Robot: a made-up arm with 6 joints.
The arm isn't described. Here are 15 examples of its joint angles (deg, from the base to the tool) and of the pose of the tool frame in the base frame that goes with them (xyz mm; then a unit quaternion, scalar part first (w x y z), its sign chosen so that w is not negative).
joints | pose
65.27 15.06 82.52 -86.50 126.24 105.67 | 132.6 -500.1 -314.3 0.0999 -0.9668 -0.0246 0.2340
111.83 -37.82 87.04 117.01 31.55 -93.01 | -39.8 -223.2 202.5 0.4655 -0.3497 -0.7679 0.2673
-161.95 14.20 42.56 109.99 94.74 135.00 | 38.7 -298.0 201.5 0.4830 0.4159 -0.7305 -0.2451
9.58 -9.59 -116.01 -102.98 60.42 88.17 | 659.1 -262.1 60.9 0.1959 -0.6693 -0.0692 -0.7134
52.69 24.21 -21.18 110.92 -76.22 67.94 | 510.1 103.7 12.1 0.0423 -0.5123 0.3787 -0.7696
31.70 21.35 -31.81 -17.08 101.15 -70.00 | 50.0 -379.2 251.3 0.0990 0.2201 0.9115 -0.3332
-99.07 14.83 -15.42 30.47 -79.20 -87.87 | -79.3 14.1 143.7 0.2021 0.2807 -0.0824 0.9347
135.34 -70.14 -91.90 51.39 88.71 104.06 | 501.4 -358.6 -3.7 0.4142 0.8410 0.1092 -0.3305
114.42 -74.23 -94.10 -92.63 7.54 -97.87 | 501.2 62.0 446.6 0.6036 0.0343 -0.3411 0.7198
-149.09 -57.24 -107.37 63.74 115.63 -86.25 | 485.2 175.4 -54.8 0.3097 0.7504 -0.5839 0.0014
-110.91 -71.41 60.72 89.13 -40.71 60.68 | 203.9 -100.0 368.7 0.8952 -0.3460 0.2696 -0.0792
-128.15 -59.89 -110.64 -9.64 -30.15 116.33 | 267.0 103.9 347.0 0.3251 0.1906 0.1297 0.9172
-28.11 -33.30 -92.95 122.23 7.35 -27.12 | -169.0 -530.5 -207.2 0.6482 0.5518 0.1109 -0.5129
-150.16 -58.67 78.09 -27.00 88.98 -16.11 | 517.8 222.6 -154.6 0.1185 0.0525 0.4762 0.8697
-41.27 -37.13 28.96 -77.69 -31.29 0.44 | 210.1 271.2 -124.8 0.1627 0.2669 0.2847 0.9062
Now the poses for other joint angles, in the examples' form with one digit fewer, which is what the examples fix.
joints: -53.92 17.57 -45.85 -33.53 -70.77 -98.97
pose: 168 -30 330 0.478 0.437 -0.335 0.684
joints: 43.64 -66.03 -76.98 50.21 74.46 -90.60
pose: -56 -537 50 0.183 0.388 0.890 -0.156
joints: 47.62 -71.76 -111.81 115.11 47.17 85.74
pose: 202 -617 -246 0.249 0.864 -0.431 -0.077
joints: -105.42 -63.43 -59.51 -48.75 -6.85 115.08
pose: 313 -146 343 0.233 0.443 -0.066 0.863
